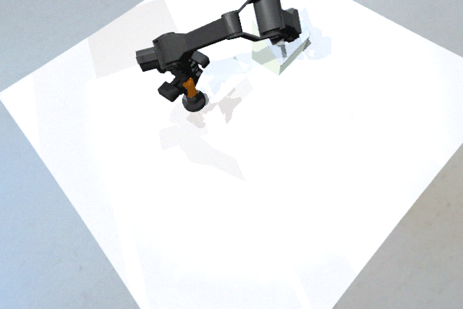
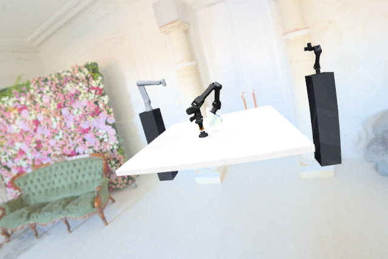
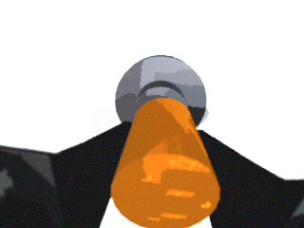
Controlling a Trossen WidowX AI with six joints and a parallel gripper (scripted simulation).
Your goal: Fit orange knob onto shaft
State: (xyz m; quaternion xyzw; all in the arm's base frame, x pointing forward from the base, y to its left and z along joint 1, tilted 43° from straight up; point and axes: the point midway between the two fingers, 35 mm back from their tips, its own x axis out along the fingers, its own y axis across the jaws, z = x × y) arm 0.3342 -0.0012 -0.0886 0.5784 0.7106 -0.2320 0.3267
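My gripper tip is 3 cm below the orange knob. The rest, counted from my gripper tip: dark round pedestal 4 cm below.
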